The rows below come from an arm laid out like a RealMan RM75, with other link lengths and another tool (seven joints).
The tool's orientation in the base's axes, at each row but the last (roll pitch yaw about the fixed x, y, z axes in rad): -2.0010 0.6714 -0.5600; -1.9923 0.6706 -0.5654; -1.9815 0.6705 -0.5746; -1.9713 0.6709 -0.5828; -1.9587 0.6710 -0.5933; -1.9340 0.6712 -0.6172; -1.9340 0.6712 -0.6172; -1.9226 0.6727 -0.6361; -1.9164 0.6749 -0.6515; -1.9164 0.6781 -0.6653; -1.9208 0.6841 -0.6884
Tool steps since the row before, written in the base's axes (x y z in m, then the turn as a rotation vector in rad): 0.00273 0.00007 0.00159 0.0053 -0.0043 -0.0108; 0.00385 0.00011 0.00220 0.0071 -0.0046 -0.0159; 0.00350 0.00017 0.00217 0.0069 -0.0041 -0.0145; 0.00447 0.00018 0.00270 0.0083 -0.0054 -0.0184; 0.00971 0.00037 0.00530 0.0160 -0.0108 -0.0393; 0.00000 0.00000 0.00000 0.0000 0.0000 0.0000; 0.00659 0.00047 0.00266 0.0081 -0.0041 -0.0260; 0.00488 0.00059 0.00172 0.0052 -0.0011 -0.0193; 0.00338 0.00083 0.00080 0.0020 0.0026 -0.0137; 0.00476 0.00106 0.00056 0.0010 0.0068 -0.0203; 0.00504 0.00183 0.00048 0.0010 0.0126 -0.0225
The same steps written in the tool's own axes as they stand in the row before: 0.00079 -0.00305 0.00026 0.0120 0.0042 0.0010; 0.00113 -0.00426 0.00045 0.0165 0.0066 0.0029; 0.00088 -0.00400 0.00049 0.0153 0.0057 0.0028; 0.00117 -0.00505 0.00070 0.0192 0.0076 0.0033; 0.00285 -0.01053 0.00189 0.0396 0.0174 0.0071; 0.00000 0.00000 0.00000 0.0000 0.0000 0.0000; 0.00234 -0.00640 0.00206 0.0232 0.0133 0.0065; 0.00172 -0.00452 0.00194 0.0158 0.0106 0.0062; 0.00121 -0.00279 0.00188 0.0086 0.0089 0.0067; 0.00206 -0.00351 0.00274 0.0101 0.0149 0.0117; 0.00181 -0.00355 0.00362 0.0086 0.0171 0.0173
